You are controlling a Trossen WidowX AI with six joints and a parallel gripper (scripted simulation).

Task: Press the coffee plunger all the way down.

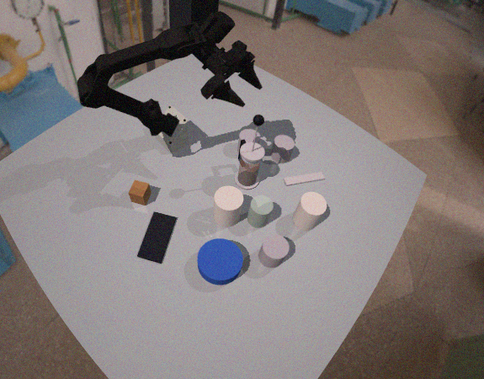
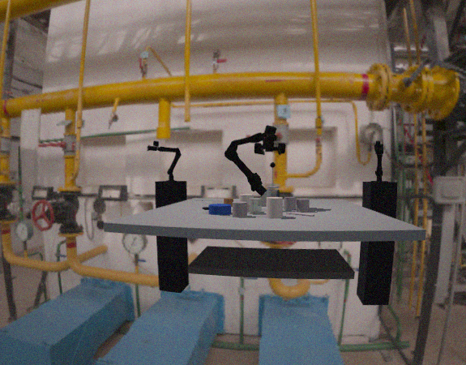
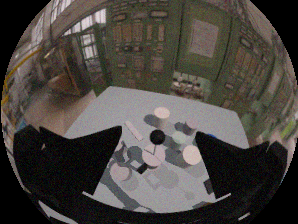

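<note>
Now: the coffee press 20 cm below my gripper tip, 1 cm to the left of it and 1 cm ahead of it. Round my gripper tip: blue disc 30 cm below, 27 cm to the right, 17 cm ahead; then flat white bar 32 cm below, 16 cm ahead, 15 cm to the left; then green cylinder 28 cm below, 15 cm ahead, 8 cm to the right.
</note>
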